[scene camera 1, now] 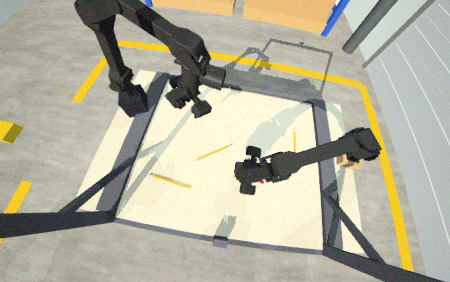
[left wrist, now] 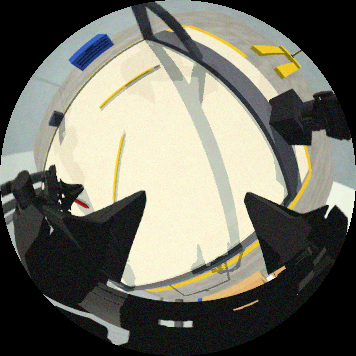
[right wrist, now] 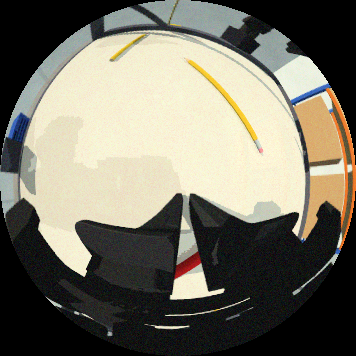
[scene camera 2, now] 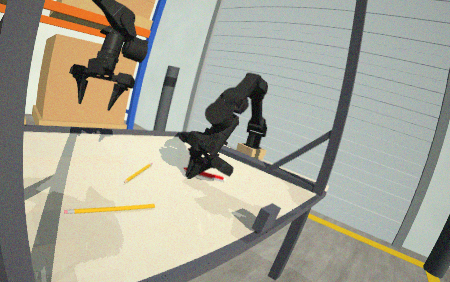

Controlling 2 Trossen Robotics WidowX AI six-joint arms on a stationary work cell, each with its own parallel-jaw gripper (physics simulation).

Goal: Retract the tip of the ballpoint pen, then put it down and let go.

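Where they show: left gripper, fingertip midpoint: (scene camera 1: pixel 189 110) (left wrist: pixel 198 196) (scene camera 2: pixel 93 107); right gripper, fingertip midpoint: (left wrist: pixel 82 186) (right wrist: pixel 184 197) (scene camera 2: pixel 187 177); left arm's base, origin of the base link: (scene camera 1: pixel 129 93) (left wrist: pixel 303 115); right arm's base, origin of the base link: (scene camera 2: pixel 252 146).
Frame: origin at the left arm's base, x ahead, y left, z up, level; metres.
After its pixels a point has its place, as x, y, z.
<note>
The red ballpoint pen (scene camera 1: pixel 261 182) {0.477, -0.515, -0.096} (scene camera 2: pixel 212 175) {0.472, -0.489, -0.096} (left wrist: pixel 82 204) {0.462, -0.422, -0.095} (right wrist: pixel 187 265) {0.469, -0.462, -0.095} lies at the tabletop, mostly covered by my right gripper; its pale end shows in scene camera 2. Whether its tip is out is hidden. My right gripper (scene camera 2: pixel 190 175) {0.408, -0.436, -0.104} (right wrist: pixel 184 197) {0.408, -0.436, -0.104} is low over the table at the pen. Its fingers are almost together, with a thin gap at the tips. In the right wrist view the pen shows behind the fingers, through the gap lower down, not between the fingertips. My left gripper (scene camera 1: pixel 189 103) {0.249, -0.183, 0.042} (scene camera 2: pixel 95 106) {0.249, -0.183, 0.042} (left wrist: pixel 198 196) {0.249, -0.183, 0.042} is open and empty, high above the table's back left part.
A yellow pencil (scene camera 1: pixel 214 152) {0.317, -0.332, -0.101} (scene camera 2: pixel 138 173) {0.300, -0.336, -0.102} (right wrist: pixel 227 102) {0.329, -0.331, -0.105} lies left of the right gripper in scene camera 1. Another pencil (scene camera 1: pixel 172 180) {0.115, -0.413, -0.099} (scene camera 2: pixel 110 209) {0.097, -0.408, -0.102} (left wrist: pixel 127 84) {0.107, -0.404, -0.103} lies farther left. A third pencil (scene camera 1: pixel 295 140) {0.716, -0.370, -0.100} lies behind the right arm. A dark frame edges the table.
</note>
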